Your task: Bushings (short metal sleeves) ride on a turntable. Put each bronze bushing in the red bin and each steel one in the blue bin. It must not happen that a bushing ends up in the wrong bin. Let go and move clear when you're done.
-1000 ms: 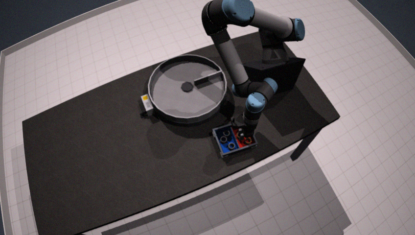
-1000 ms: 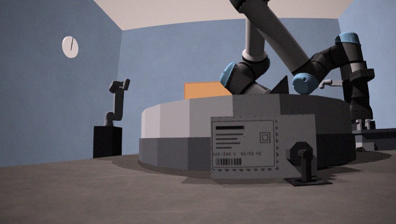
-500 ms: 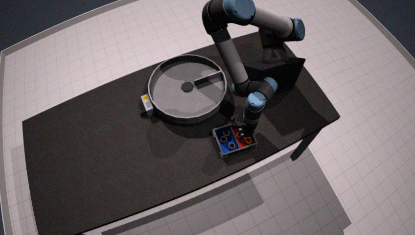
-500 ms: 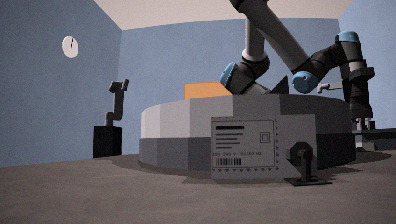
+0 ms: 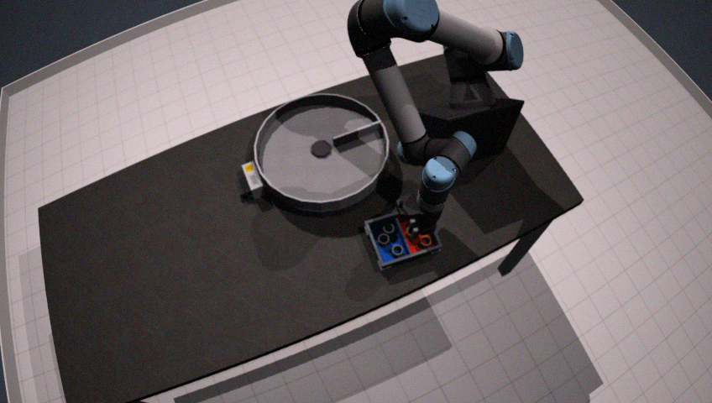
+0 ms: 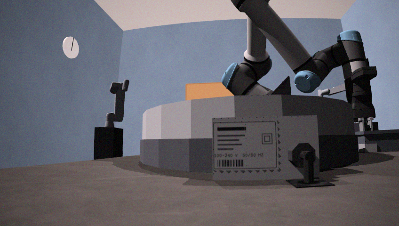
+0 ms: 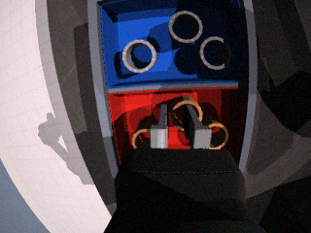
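My gripper is now 3 cm short of the red bin, 1 cm to the left of it and 2 cm above it. Round my hand: grey turntable 11 cm ahead, 38 cm to the right, 1 cm above.
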